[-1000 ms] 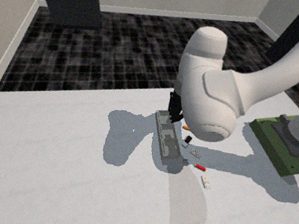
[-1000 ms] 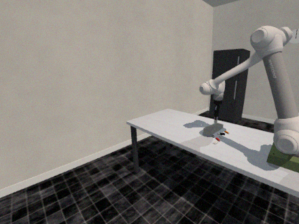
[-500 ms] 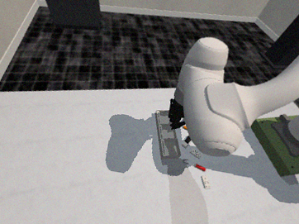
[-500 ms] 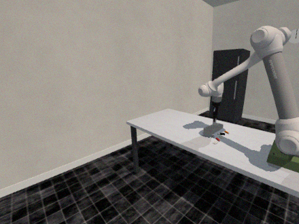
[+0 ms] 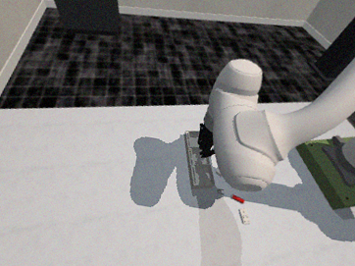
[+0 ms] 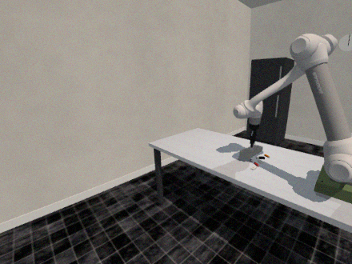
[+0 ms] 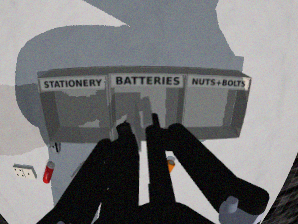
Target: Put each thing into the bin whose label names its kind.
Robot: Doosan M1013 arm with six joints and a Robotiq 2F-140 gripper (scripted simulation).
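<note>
My gripper is now 4 cm above the grey bin tray and 1 cm to the left of it. The rest, counted from my hand: grey piece 14 cm to the left, 6 cm behind, 5 cm below; orange battery 12 cm behind, 5 cm below, 3 cm to the right; small black piece 9 cm behind, 5 cm to the left, 5 cm below.
</note>
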